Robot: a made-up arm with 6 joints. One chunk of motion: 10 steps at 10 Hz.
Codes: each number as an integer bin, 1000 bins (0 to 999) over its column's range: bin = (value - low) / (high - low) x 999, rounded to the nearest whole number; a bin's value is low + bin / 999 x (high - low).
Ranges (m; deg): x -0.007..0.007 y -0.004..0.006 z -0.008..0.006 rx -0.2..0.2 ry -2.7..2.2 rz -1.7..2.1
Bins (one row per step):
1: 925 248 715 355 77 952
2: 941 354 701 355 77 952
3: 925 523 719 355 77 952
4: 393 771 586 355 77 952
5: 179 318 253 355 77 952
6: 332 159 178 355 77 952
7: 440 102 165 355 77 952
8: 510 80 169 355 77 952
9: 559 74 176 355 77 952
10: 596 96 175 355 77 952
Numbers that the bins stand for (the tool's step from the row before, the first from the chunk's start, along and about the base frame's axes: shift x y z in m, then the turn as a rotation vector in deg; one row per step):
1: 0.00596 -0.00152 0.00202 -0.058 -2.322 1.921
2: 0.00619 -0.00046 0.00182 -0.058 -2.322 1.921
3: 0.00596 0.00124 0.00208 -0.058 -2.322 1.921
4: -0.00149 0.00372 0.00021 -0.058 -2.322 1.921
5: -0.00449 -0.00082 -0.00445 -0.058 -2.322 1.921
6: -0.00235 -0.00241 -0.00551 -0.058 -2.322 1.921
7: -0.00083 -0.00298 -0.00569 -0.058 -2.322 1.921
8: 0.00015 -0.00320 -0.00563 -0.058 -2.322 1.921
9: 0.00083 -0.00326 -0.00553 -0.058 -2.322 1.921
10: 0.00135 -0.00304 -0.00555 -0.058 -2.322 1.921

